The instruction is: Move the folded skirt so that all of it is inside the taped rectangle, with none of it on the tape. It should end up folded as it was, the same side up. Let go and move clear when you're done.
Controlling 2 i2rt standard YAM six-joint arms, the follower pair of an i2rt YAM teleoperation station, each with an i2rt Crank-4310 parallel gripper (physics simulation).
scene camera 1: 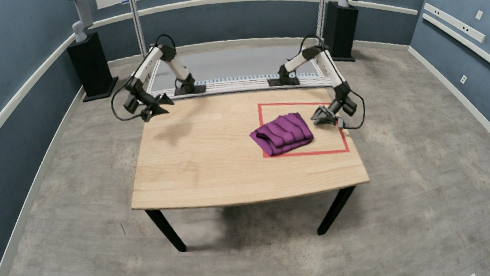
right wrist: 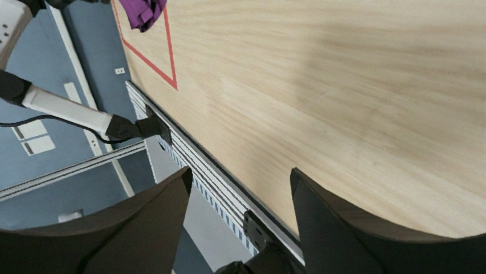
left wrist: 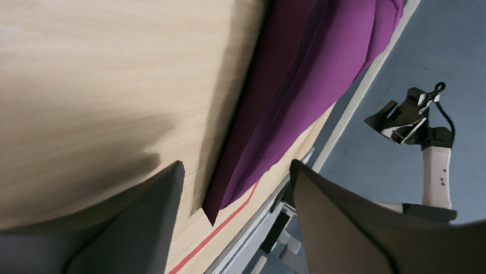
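The folded purple skirt lies on the table, mostly within the left part of the red taped rectangle. In scene camera 1 its left corner sticks out across the left tape, and its lower edge lies over the tape near the lower left corner. My left gripper is open and empty, at the skirt's right side, over the rectangle's right part. My right gripper is open and empty, above the table's far left part, well away from the skirt.
The wooden table carries the skirt and tape. A metal rail with both arm bases runs along its back edge. The left forearm reaches over the rectangle's right tape. Black pedestals stand on the floor behind.
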